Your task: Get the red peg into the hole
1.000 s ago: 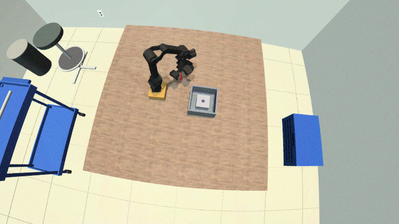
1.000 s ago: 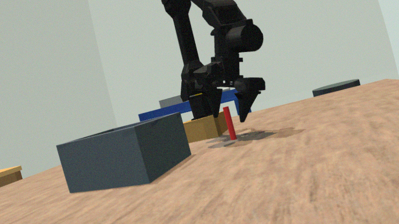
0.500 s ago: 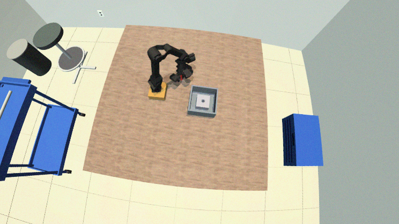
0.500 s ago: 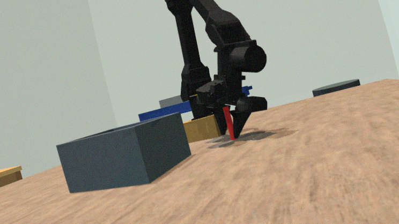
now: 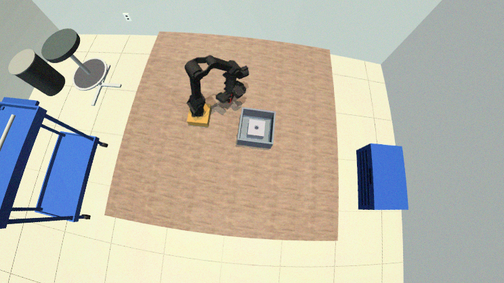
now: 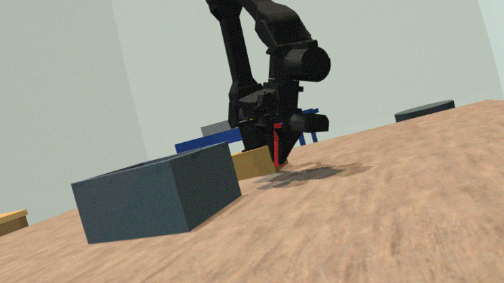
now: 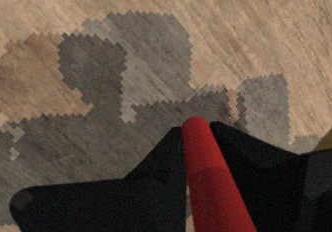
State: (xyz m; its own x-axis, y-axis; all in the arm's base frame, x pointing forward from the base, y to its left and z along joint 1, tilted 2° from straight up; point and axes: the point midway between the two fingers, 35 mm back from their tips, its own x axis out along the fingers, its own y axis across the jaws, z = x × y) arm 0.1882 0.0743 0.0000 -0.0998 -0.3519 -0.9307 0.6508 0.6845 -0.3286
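My gripper tip is 140 mm short of the plate, 180 mm to the left of it and 10 mm below it. The rest, counted from my gripper tip: grey box: 140 mm ahead, 180 mm to the right, 10 mm below; then red peg: 10 mm ahead, 10 mm to the left, 30 mm above.
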